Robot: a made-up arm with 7 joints. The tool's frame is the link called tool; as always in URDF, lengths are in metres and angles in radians. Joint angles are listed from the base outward. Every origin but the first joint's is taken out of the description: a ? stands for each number. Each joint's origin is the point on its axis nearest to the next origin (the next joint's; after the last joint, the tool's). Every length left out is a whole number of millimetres.
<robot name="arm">
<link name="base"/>
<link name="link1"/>
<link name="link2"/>
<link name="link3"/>
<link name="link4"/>
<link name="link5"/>
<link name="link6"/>
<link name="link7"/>
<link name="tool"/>
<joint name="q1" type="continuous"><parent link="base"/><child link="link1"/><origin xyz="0 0 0.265" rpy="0 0 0"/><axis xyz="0 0 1"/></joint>
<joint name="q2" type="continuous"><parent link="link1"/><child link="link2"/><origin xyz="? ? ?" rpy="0 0 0"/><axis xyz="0 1 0"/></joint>
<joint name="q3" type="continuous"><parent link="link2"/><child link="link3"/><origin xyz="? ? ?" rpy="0 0 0"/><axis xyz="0 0 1"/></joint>
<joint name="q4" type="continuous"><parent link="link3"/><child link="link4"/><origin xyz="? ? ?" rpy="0 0 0"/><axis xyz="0 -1 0"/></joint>
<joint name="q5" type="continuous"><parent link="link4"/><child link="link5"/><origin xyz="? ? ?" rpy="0 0 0"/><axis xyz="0 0 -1"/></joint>
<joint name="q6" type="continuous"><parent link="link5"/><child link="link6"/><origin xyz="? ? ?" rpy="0 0 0"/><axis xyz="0 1 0"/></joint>
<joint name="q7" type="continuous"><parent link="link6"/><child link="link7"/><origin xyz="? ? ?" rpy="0 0 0"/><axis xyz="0 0 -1"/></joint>
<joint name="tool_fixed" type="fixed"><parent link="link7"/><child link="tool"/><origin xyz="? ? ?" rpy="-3.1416 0 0"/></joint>
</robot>
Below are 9 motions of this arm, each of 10 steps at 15 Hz.
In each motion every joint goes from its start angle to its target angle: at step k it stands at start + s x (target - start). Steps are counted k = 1, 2, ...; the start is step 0. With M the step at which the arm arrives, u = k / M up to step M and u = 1 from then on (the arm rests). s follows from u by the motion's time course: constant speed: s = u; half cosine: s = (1 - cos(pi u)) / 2; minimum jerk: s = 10 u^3 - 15 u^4 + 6 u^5.
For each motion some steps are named. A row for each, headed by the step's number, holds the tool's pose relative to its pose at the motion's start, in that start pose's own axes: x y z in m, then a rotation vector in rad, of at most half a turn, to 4 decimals.
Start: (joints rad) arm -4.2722 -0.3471 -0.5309 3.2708 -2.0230 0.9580 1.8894
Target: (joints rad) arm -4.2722 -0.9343 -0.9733 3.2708 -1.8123 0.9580 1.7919
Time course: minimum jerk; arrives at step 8
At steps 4, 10:
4: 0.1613 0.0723 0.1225 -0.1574 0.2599 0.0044
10: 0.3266 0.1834 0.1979 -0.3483 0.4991 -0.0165

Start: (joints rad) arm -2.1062 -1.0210 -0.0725 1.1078 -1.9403 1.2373 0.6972
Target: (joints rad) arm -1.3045 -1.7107 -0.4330 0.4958 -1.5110 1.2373 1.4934
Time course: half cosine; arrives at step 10
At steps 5, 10:
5: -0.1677 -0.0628 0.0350 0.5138 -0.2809 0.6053
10: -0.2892 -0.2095 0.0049 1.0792 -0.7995 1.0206

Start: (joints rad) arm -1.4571 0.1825 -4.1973 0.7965 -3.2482 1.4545 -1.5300
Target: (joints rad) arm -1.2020 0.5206 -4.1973 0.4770 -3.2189 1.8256 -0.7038
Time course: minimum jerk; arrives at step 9
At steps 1, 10:
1: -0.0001 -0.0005 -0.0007 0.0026 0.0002 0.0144
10: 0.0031 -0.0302 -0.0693 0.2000 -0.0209 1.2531

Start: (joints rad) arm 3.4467 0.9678 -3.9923 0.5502 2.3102 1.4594 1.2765
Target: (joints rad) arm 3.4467 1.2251 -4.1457 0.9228 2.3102 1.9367 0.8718
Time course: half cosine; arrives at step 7
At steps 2, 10:
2: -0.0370 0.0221 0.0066 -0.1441 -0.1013 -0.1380
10: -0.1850 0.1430 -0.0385 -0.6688 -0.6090 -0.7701

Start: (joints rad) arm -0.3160 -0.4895 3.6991 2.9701 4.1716 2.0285 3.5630
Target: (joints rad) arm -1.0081 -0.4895 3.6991 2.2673 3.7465 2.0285 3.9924
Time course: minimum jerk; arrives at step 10
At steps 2, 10:
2: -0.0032 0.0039 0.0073 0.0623 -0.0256 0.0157
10: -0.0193 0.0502 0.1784 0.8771 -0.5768 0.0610

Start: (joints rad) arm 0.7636 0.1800 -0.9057 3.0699 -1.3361 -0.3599 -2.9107
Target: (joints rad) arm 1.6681 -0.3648 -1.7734 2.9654 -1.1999 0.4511 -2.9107
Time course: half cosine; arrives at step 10
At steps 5, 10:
5: 0.1488 -0.1618 -0.0408 0.2899 0.5505 0.0903
10: 0.3846 -0.1530 -0.1708 0.3634 1.2387 0.2757

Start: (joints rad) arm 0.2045 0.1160 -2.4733 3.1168 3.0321 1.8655 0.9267
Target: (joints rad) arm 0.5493 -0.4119 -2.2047 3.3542 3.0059 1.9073 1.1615
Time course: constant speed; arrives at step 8
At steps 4, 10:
4: -0.1325 -0.0322 -0.1226 0.1887 -0.1395 -0.1359
10: -0.2537 0.0063 -0.2589 0.3571 -0.2522 -0.2908

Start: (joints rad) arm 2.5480 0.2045 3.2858 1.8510 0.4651 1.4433 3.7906
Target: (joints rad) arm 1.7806 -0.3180 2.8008 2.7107 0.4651 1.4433 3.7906
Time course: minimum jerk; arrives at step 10
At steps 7, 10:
7: -0.2155 -0.2059 -0.1878 0.2237 -0.8797 0.5530
10: -0.2203 -0.2515 -0.2257 0.3377 -1.0371 0.6235

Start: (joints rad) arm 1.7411 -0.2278 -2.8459 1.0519 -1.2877 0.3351 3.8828
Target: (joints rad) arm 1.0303 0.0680 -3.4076 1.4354 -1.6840 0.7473 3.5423
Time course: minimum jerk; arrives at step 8
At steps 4, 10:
4: 0.1256 -0.2613 -0.0588 0.7047 0.3317 0.1155
10: 0.3115 -0.3817 -0.2787 1.2933 0.9612 0.2457

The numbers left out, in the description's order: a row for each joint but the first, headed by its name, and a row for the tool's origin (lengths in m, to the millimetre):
q2: 0 0 0
q3: 0 0 0.408
q4: 0.046 0 0
q5: 0.051 0 -0.226
q6: 0 0 0
q7: 0.079 0 -0.101
tool: 0 0 0

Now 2 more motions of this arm.
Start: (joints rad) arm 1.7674 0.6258 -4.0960 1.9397 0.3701 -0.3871 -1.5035
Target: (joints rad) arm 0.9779 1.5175 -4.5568 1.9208 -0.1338 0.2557 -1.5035
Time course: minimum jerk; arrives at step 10
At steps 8, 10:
8: -0.1586 0.4347 -0.5697 -0.5096 -0.6862 -0.2755
10: -0.1653 0.4357 -0.6179 -0.5339 -0.7269 -0.2571

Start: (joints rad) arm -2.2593 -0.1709 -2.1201 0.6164 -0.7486 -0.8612 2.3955
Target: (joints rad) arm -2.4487 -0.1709 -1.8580 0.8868 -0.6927 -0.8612 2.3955
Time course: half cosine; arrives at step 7
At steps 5, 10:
5: -0.0333 -0.0610 -0.0046 0.2088 -0.0989 -0.0901
10: -0.0424 -0.0747 -0.0079 0.2579 -0.1233 -0.1091

